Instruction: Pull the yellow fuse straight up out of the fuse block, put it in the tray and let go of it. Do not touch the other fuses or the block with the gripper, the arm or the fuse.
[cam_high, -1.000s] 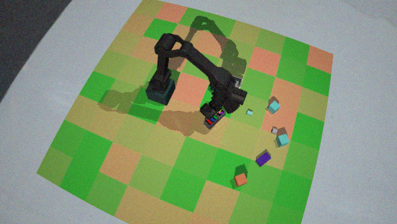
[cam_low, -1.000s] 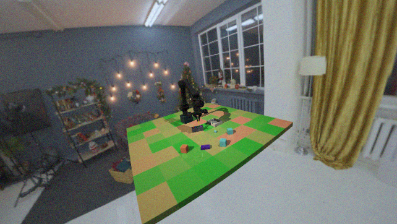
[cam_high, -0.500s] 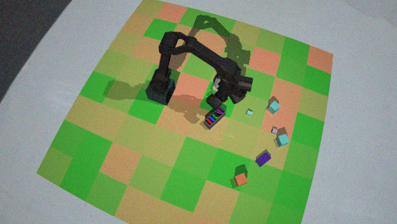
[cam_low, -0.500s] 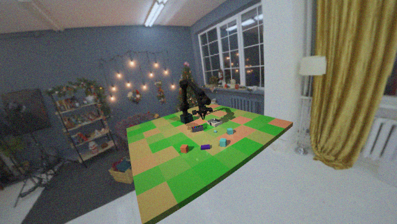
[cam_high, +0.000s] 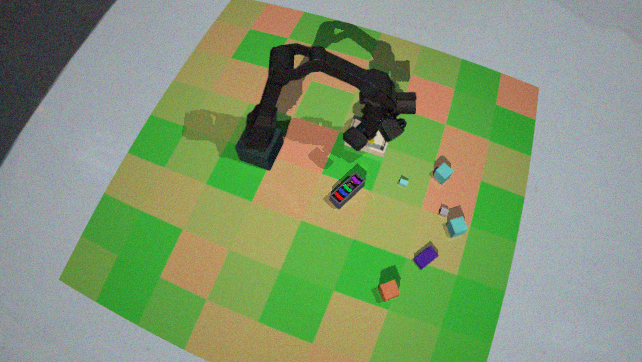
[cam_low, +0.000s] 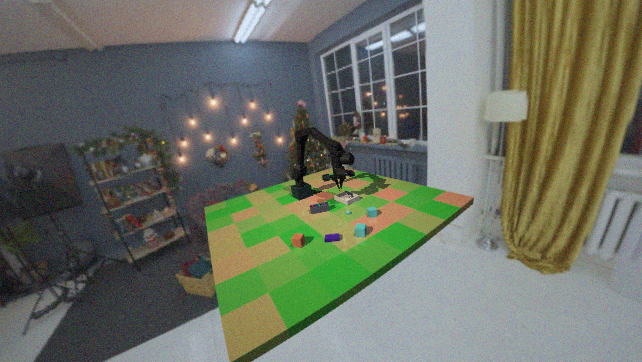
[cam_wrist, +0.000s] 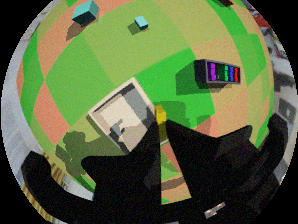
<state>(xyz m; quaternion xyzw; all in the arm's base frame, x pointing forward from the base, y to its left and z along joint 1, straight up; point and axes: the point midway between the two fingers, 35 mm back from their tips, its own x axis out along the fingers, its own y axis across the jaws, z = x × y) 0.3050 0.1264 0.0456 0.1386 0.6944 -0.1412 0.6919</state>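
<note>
The white tray is 10 mm behind my gripper tip, 50 mm to the left of it and 90 mm below it. Round my gripper tip: purple block: 280 mm ahead, 260 mm to the right, 90 mm below; cyan piece: 140 mm ahead, 60 mm to the right, 90 mm below; yellow fuse: 10 mm below.
</note>
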